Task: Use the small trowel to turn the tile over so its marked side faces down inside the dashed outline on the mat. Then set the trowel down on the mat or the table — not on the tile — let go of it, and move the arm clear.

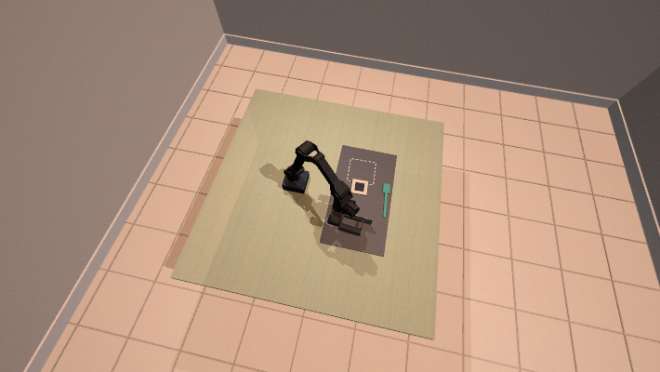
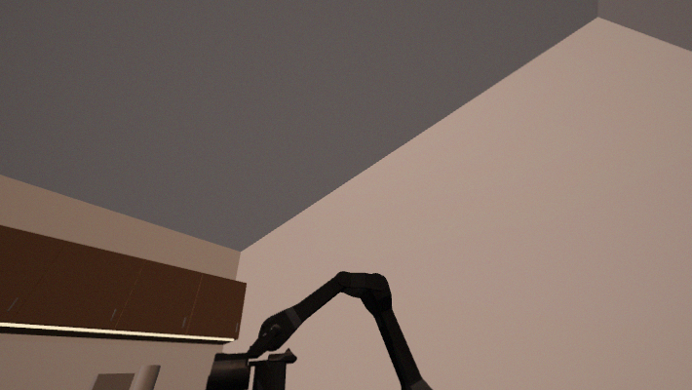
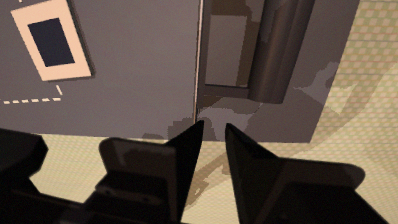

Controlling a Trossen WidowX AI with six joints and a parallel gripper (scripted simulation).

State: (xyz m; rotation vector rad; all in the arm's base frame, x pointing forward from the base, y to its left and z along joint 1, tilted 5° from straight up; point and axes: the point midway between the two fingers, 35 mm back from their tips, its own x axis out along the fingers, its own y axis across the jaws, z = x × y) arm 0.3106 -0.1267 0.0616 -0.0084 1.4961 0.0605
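The dark mat is 180 mm to the left of my gripper tip, 80 mm below it and 80 mm ahead of it. The rest, counted from my gripper tip: tile (230 mm to the left, 60 mm below, 60 mm ahead); then teal flat tool (220 mm to the left, 220 mm ahead, 60 mm below).
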